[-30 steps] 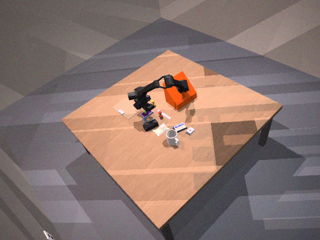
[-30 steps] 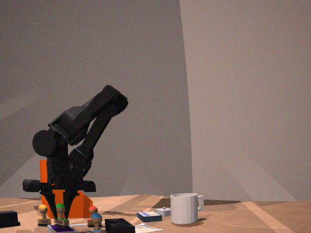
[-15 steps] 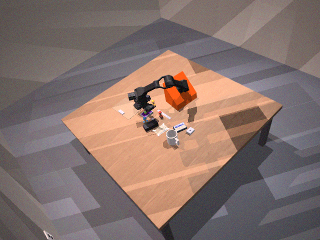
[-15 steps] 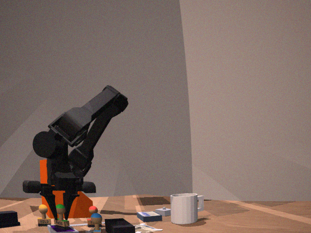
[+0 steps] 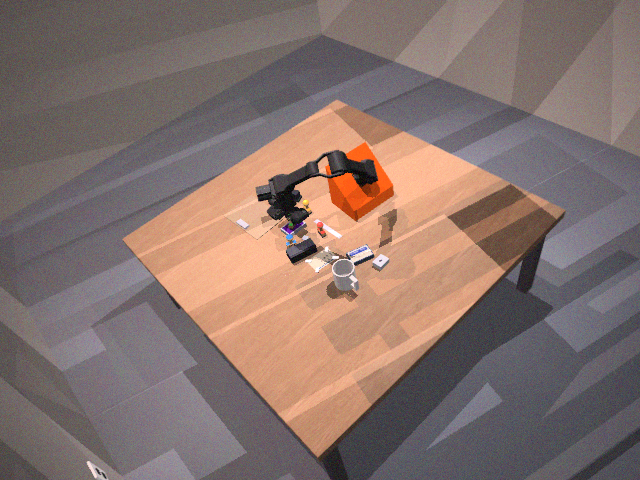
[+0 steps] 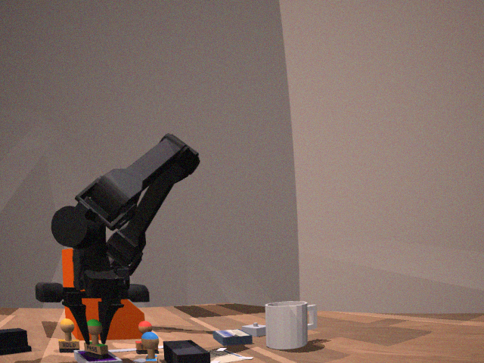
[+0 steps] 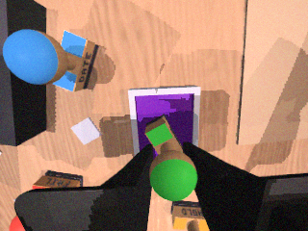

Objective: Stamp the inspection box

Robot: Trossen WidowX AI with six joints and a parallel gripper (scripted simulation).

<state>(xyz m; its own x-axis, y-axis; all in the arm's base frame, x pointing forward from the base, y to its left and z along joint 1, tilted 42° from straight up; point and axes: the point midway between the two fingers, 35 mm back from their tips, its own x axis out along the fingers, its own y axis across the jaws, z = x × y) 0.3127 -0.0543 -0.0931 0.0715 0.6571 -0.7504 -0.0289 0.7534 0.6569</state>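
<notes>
Right now my gripper tip is right at the green stamp. Round my gripper tip: ink pad 3 cm below; then blue date stamp 7 cm to the left, 7 cm ahead, 2 cm below; then yellow hold stamp 10 cm behind, 3 cm to the right, 2 cm below.
</notes>
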